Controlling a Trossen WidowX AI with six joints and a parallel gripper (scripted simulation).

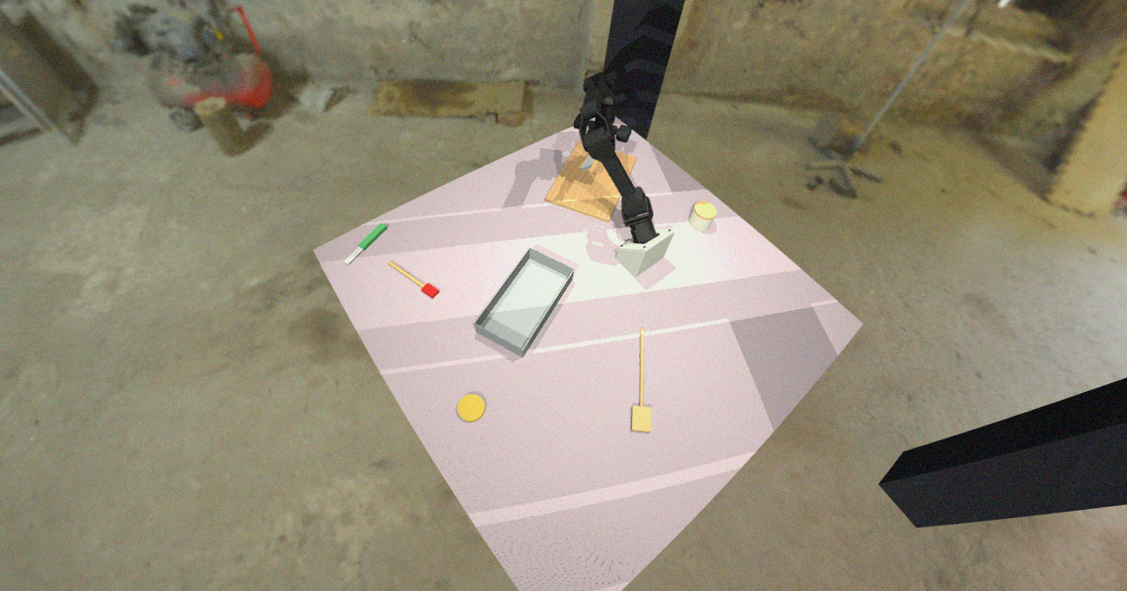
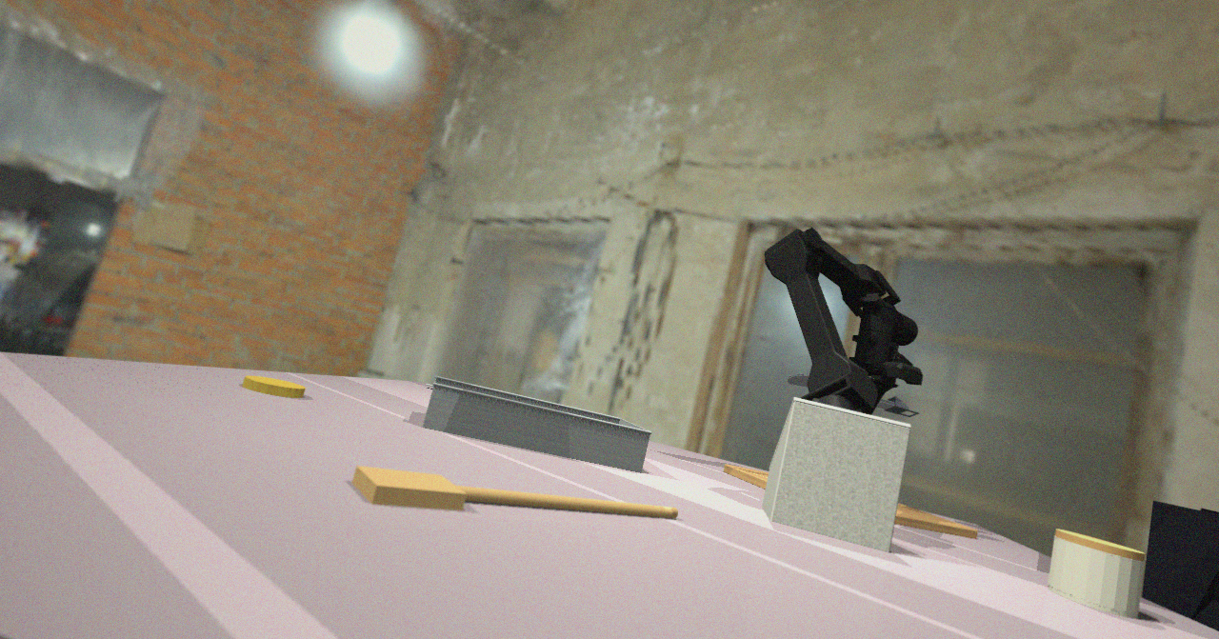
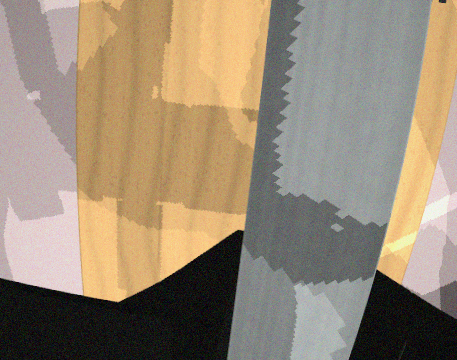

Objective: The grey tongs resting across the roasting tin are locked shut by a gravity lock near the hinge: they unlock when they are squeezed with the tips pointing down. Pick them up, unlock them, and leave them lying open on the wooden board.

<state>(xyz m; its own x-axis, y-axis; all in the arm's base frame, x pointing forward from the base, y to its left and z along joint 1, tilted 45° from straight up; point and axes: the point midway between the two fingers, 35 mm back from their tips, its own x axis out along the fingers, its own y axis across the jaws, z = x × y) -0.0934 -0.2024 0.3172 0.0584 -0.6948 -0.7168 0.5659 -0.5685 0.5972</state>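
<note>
Now: the wooden board 150 mm below my gripper tip. Round my gripper tip: yellow disc (780 mm ahead, 510 mm to the left, 150 mm below); then grey roasting tin (490 mm ahead, 320 mm to the left, 130 mm below); then cream pot (210 mm behind, 360 mm to the left, 120 mm below).
</note>
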